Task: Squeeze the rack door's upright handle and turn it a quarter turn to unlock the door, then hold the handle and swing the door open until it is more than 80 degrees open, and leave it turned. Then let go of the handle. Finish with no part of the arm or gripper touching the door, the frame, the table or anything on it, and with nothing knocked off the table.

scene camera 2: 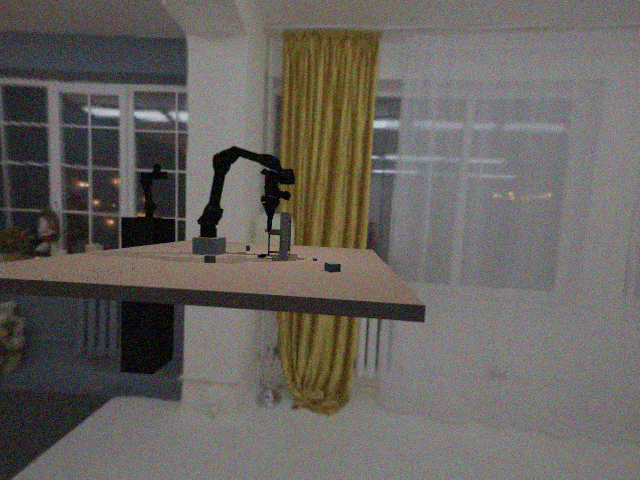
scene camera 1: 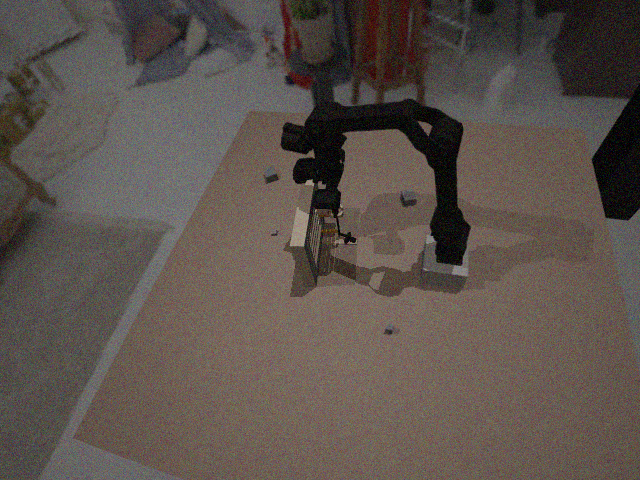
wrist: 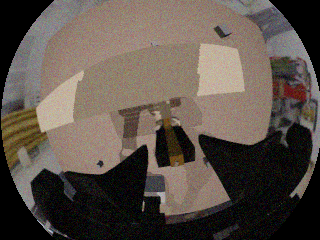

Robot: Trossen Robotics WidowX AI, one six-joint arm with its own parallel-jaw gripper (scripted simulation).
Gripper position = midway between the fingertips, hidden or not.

Observation:
The gripper (scene camera 1: 333, 199) is open and holds nothing. Further things: a rack (scene camera 2: 285, 219).
The gripper is seen too in the wrist view (wrist: 173, 143).

